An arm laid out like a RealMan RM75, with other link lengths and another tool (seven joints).
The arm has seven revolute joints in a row. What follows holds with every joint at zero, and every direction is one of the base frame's. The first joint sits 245.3 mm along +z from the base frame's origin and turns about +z. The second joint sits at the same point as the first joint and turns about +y. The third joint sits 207.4 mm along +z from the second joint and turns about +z. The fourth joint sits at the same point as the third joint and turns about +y. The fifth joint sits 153.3 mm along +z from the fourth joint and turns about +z. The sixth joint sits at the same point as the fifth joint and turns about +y. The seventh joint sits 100.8 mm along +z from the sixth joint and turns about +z. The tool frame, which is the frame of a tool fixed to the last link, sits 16 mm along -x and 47 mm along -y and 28 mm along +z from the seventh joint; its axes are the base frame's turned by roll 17.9, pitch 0 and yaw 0.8 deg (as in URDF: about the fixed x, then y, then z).
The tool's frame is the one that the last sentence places.
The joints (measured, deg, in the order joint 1, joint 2, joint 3, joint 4, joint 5, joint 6, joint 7), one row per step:
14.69, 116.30, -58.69, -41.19, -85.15, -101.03, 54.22
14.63, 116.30, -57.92, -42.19, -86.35, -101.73, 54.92
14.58, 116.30, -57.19, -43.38, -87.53, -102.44, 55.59
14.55, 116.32, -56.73, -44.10, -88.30, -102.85, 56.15
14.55, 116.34, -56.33, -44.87, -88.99, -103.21, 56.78
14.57, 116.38, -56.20, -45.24, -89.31, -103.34, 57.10
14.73, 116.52, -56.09, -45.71, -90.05, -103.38, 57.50
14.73, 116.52, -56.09, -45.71, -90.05, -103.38, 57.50
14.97, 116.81, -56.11, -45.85, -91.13, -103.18, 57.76
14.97, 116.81, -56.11, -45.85, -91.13, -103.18, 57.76
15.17, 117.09, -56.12, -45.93, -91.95, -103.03, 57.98
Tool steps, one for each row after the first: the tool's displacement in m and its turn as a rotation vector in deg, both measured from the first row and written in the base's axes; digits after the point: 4 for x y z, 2 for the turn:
-0.0005, -0.0006, 0.0012, -0.45, -0.61, 0.39
-0.0015, -0.0012, 0.0026, -0.82, -1.33, 0.93
-0.0018, -0.0015, 0.0033, -1.16, -1.77, 1.11
-0.0024, -0.0015, 0.0040, -1.48, -2.20, 1.28
-0.0028, -0.0015, 0.0040, -1.68, -2.40, 1.36
-0.0037, -0.0011, 0.0029, -2.13, -2.90, 1.53
-0.0037, -0.0011, 0.0029, -2.13, -2.90, 1.53
-0.0042, -0.0008, -0.0005, -2.88, -3.54, 1.51
-0.0042, -0.0008, -0.0005, -2.88, -3.54, 1.51
-0.0048, -0.0006, -0.0033, -3.48, -3.96, 1.49

